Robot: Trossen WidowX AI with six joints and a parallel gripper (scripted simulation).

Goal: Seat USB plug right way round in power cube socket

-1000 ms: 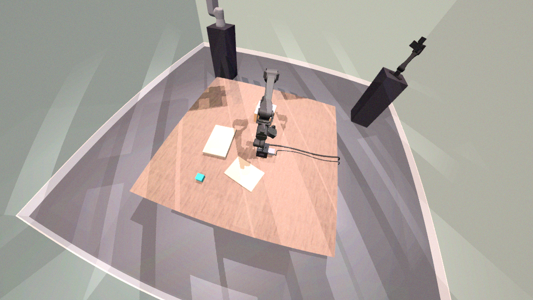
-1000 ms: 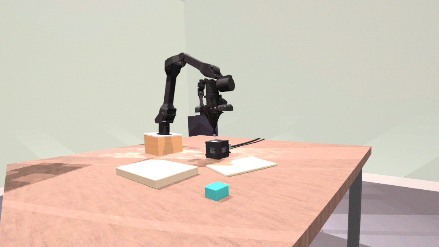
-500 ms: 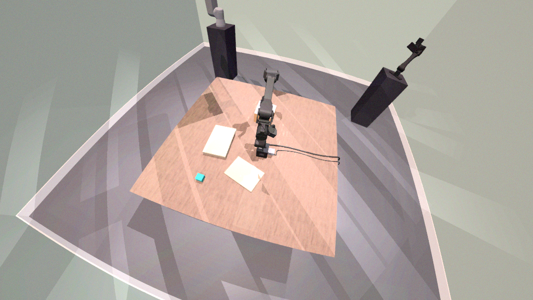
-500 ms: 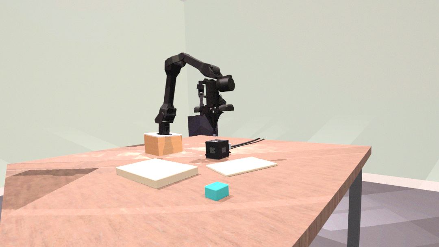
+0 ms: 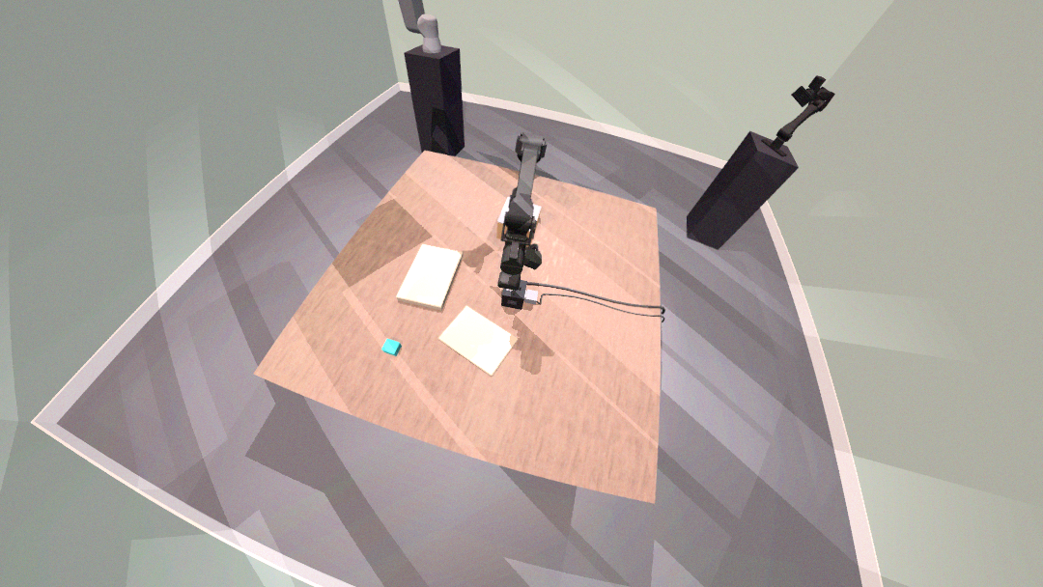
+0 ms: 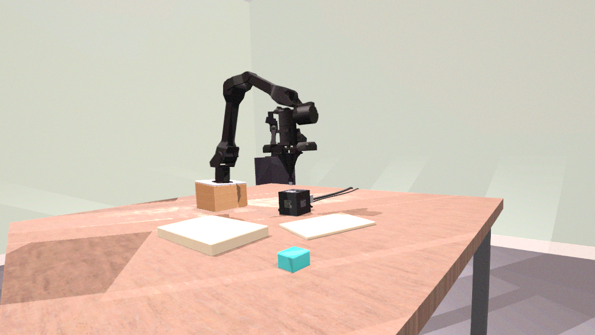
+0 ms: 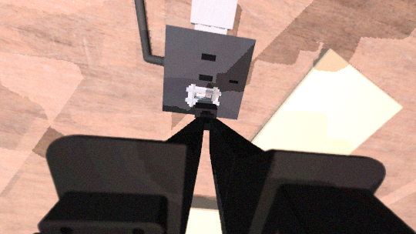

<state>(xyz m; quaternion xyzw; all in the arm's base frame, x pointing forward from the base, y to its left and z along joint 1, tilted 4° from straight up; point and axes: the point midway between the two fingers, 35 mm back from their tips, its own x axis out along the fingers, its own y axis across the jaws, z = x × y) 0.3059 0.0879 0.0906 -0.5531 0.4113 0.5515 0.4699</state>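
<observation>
My gripper tip is 20 mm above the dark USB plug. Round my gripper tip: teal block: 330 mm ahead, 280 mm to the right, 120 mm below; thick white slab: 30 mm ahead, 300 mm to the right, 120 mm below; thin cream board: 190 mm ahead, 30 mm to the right, 130 mm below.
</observation>
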